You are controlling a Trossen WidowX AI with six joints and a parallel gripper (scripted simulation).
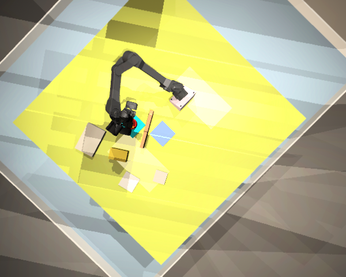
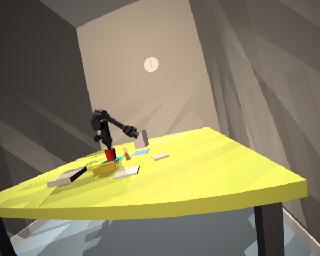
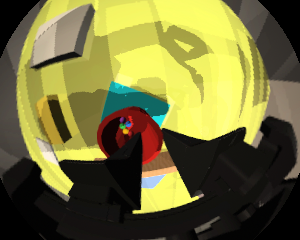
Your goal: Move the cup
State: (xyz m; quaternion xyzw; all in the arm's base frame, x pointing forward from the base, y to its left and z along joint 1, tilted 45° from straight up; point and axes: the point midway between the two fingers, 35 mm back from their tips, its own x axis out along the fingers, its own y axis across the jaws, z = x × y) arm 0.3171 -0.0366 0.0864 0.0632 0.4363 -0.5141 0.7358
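The red cup is 20 mm below my gripper tip, 20 mm ahead of it and 10 mm to the left of it. From my gripper tip the other things lie so: teal pad (70 mm below, 30 mm ahead, 20 mm to the left); orange bar (100 mm to the left, 40 mm below, 30 mm behind); light blue pad (180 mm to the left, 80 mm behind, 70 mm below).
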